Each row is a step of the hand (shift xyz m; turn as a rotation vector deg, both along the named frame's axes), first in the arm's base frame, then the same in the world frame.
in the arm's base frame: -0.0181 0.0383 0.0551 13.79 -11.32 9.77
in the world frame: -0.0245 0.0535 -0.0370 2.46 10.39 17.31
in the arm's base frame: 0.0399 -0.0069 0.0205 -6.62 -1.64 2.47
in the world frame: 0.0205 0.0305 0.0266 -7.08 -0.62 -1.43
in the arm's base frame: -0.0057 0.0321 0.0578 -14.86 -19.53 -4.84
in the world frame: -0.0180 0.0586 -0.0255 -17.36 -15.14 9.75
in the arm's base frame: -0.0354 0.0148 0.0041 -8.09 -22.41 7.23
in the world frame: -0.0248 -0.0047 -0.0292 -18.37 -2.80 16.58
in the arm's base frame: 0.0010 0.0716 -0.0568 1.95 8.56 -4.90
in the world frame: 0.0536 -0.0299 -0.0677 7.04 -1.24 -7.06
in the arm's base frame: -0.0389 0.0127 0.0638 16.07 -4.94 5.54
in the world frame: -0.0550 0.0466 -0.0234 8.64 9.25 12.38
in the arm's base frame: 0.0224 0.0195 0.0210 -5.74 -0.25 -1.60
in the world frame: 0.0163 0.0322 -0.0047 -4.03 -3.54 -2.62
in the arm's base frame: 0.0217 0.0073 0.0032 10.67 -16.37 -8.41
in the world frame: 0.0189 0.0126 0.0040 6.09 -8.34 18.60
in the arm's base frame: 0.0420 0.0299 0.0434 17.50 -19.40 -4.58
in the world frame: 0.0261 0.0621 -0.0026 8.75 -3.36 24.81
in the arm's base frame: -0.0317 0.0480 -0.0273 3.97 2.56 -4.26
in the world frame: 0.0049 -0.0220 -0.0596 6.09 -1.66 -0.79
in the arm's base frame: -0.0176 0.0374 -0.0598 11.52 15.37 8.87
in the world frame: 0.0267 -0.0489 -0.0467 11.27 16.36 -7.29
